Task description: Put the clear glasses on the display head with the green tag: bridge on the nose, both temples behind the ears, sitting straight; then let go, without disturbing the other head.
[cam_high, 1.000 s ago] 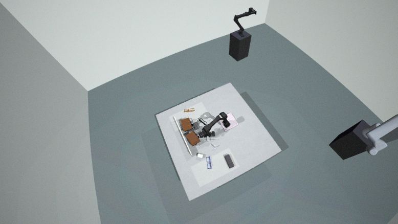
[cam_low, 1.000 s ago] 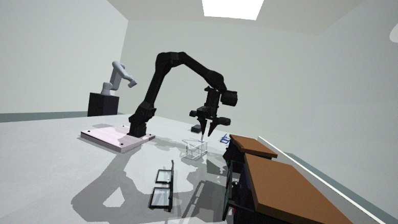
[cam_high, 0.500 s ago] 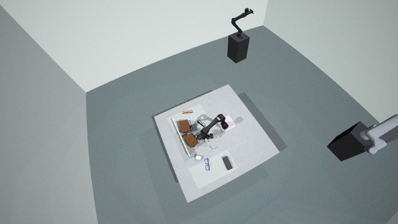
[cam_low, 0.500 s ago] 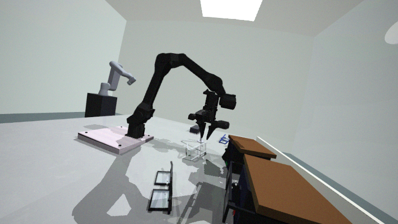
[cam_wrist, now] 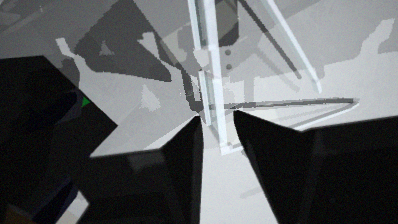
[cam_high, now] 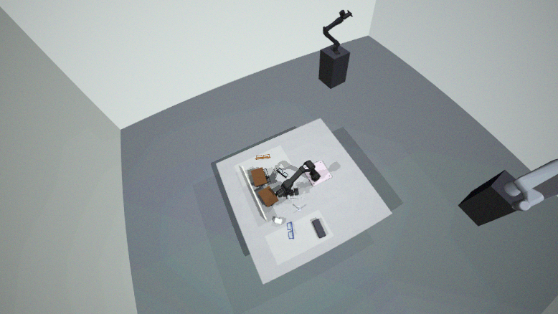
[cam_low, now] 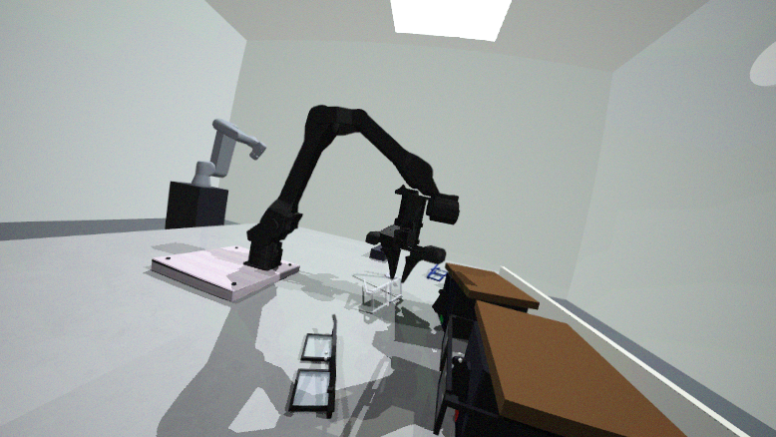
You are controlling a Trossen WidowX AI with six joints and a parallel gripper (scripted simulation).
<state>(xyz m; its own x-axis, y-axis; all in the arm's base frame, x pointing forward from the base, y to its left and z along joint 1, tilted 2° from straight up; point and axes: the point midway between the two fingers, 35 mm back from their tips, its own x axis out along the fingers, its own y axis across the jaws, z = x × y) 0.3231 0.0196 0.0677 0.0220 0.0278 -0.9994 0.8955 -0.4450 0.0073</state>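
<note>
The thin stand is 10 mm behind my gripper tip, 150 mm to the left of it and 20 mm below it. From my gripper tip the other things lie so: white rail: 260 mm ahead, 200 mm to the right, 10 mm above; then display head: 110 mm ahead, 300 mm to the right, 10 mm above; then white block: 200 mm ahead, 150 mm to the left, 20 mm below.
</note>
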